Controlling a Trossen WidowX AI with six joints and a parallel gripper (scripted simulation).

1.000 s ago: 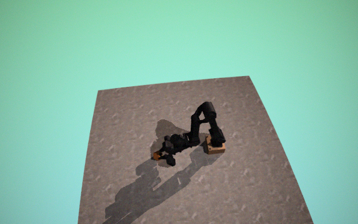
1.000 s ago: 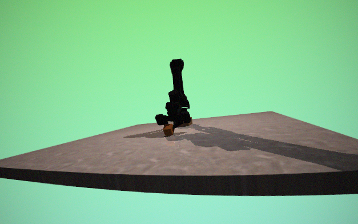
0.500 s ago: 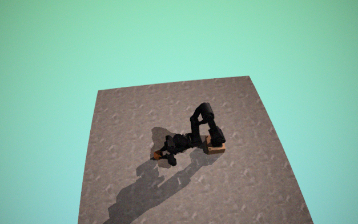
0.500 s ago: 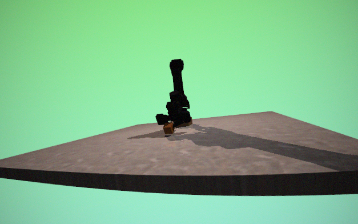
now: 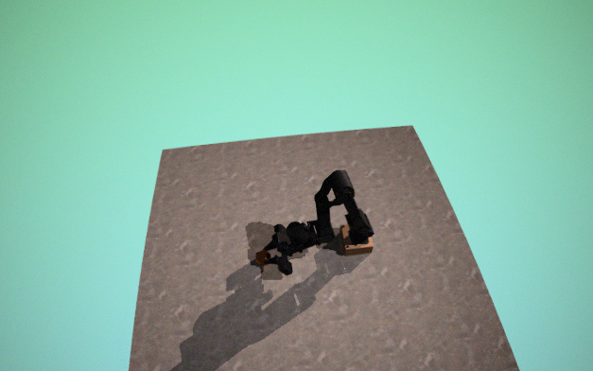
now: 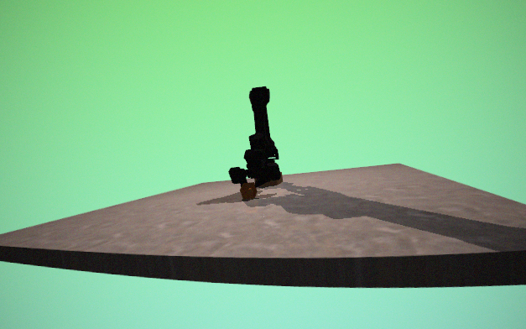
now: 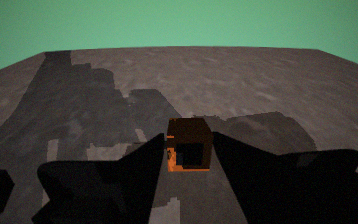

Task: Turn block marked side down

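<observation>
Right now my gripper tip is 10 mm past the block and 10 mm above it.
</observation>
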